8 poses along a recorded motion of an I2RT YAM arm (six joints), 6.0 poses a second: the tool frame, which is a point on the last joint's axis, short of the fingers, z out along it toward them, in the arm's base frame.
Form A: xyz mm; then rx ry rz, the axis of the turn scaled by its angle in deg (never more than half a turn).
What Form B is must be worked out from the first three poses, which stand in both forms.
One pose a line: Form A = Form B
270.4 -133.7 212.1 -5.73 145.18 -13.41 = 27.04 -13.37 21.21 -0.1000 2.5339 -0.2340
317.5 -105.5 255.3 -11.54 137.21 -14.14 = 31.75 -10.55 25.53 -0.2014 2.3948 -0.2468
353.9 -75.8 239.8 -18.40 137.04 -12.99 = 35.39 -7.58 23.98 -0.3211 2.3918 -0.2267
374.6 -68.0 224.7 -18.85 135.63 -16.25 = 37.46 -6.80 22.47 -0.3290 2.3672 -0.2836
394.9 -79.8 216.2 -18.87 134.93 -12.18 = 39.49 -7.98 21.62 -0.3293 2.3550 -0.2126
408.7 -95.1 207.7 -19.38 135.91 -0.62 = 40.87 -9.51 20.77 -0.3382 2.3721 -0.0108
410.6 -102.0 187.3 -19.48 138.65 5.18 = 41.06 -10.20 18.73 -0.3400 2.4199 0.0904
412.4 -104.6 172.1 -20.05 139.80 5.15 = 41.24 -10.46 17.21 -0.3499 2.4400 0.0899
